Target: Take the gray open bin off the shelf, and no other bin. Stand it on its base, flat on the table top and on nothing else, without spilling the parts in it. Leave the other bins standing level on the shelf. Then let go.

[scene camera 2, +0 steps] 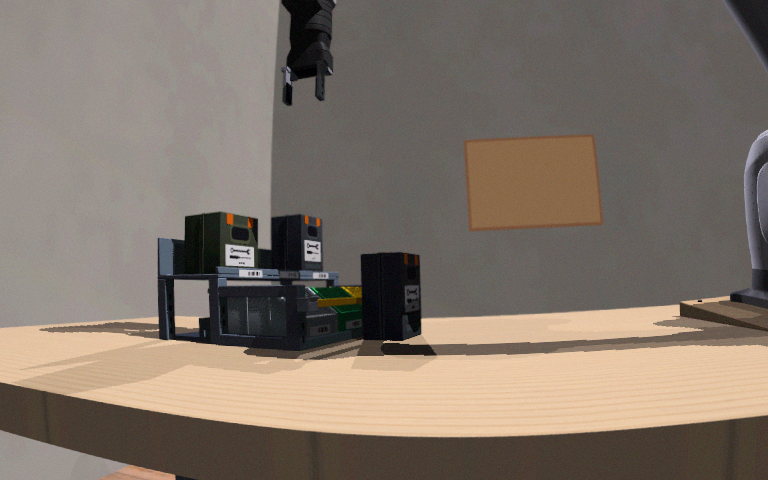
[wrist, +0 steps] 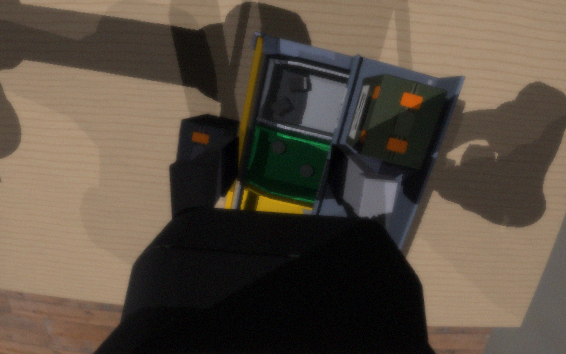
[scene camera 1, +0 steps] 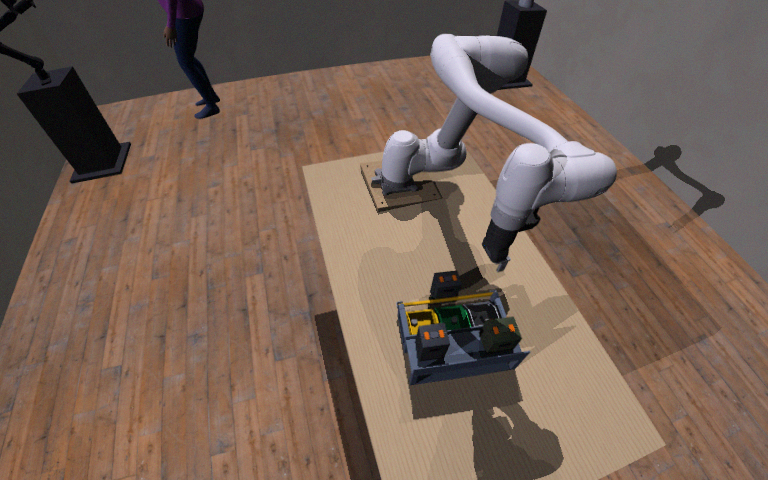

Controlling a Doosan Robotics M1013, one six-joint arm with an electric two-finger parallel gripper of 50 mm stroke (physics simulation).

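Where they show: gripper, fingertip midpoint: (scene camera 2: 303, 101) (wrist: 284, 159) (scene camera 1: 495, 262); arm's base at its link origin: (scene camera 1: 395, 180).
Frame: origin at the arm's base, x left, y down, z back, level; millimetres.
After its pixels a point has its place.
Observation:
The gray open bin (scene camera 1: 482, 313) @[z -787, x 115, y 14 mm] (scene camera 2: 320, 321) @[z -753, x 97, y -11 mm] (wrist: 325, 107) @[z -864, x 76, y 12 mm] stands level in the shelf (scene camera 1: 464, 370) @[z -974, x -38, y 15 mm] (scene camera 2: 254, 340) @[z -823, x 165, y 11 mm] (wrist: 310, 49) @[z -821, x 160, y -64 mm], in the end place beside the green bin (scene camera 1: 453, 318) (wrist: 290, 162). Dark parts lie in it. The yellow bin (scene camera 1: 419, 322) @[z -759, x -132, y 13 mm] (wrist: 280, 204) @[z -801, x -119, y 12 mm] is on the green bin's other side, partly hidden in the wrist view. My gripper (scene camera 1: 501, 264) @[z -796, x 56, y -360 mm] (scene camera 2: 304, 101) @[z -796, x 56, y -360 mm] (wrist: 284, 159) @[z -796, x 56, y -360 mm] is open and empty, pointing down well above the shelf and touching no bin. In the wrist view the green bin shows between its fingers.
A black case (scene camera 1: 445, 287) @[z -702, x -25, y -103 mm] (scene camera 2: 390, 294) @[z -663, x 42, y -47 mm] (wrist: 212, 125) @[z -690, x 38, y -102 mm] stands on the table (scene camera 1: 339, 215) @[z -143, x -318, y 21 mm] (scene camera 2: 509, 390) @[z -492, x 384, y 22 mm] before the bins' fronts. A dark green case (scene camera 1: 501, 336) @[z -955, x 55, y -175 mm] (scene camera 2: 209, 243) @[z -924, x 124, y -128 mm] (wrist: 410, 120) @[z -941, x 78, y -177 mm] and a dark gray case (scene camera 1: 433, 345) @[z -932, x -169, y -200 mm] (scene camera 2: 297, 243) @[z -880, x -110, y -144 mm] stand on the raised rear shelf. A yellow bar (scene camera 1: 447, 299) @[z -721, x -15, y -43 mm] (wrist: 250, 95) @[z -735, x 85, y -44 mm] crosses the bins' front.

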